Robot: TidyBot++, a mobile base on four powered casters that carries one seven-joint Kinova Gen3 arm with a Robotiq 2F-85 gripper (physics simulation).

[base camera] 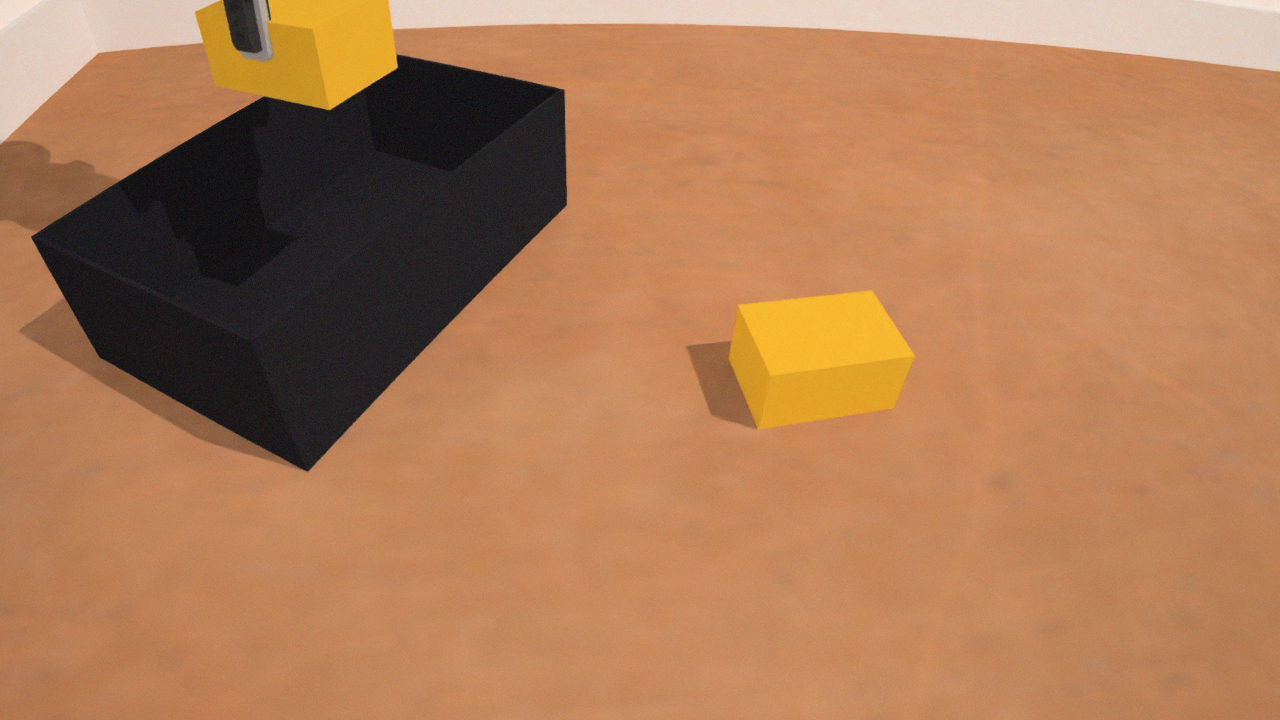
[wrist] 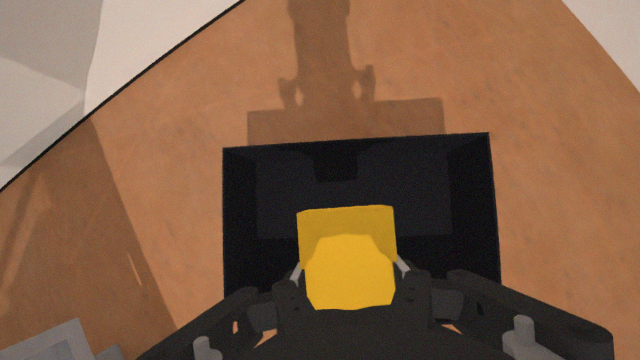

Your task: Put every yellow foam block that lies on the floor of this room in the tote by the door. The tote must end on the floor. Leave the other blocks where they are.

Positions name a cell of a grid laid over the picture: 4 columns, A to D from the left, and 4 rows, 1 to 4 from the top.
Labels:
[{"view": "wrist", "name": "my gripper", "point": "C4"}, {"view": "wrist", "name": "black tote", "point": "C3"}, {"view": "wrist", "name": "yellow foam block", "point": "C3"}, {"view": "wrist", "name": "white door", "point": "A1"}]

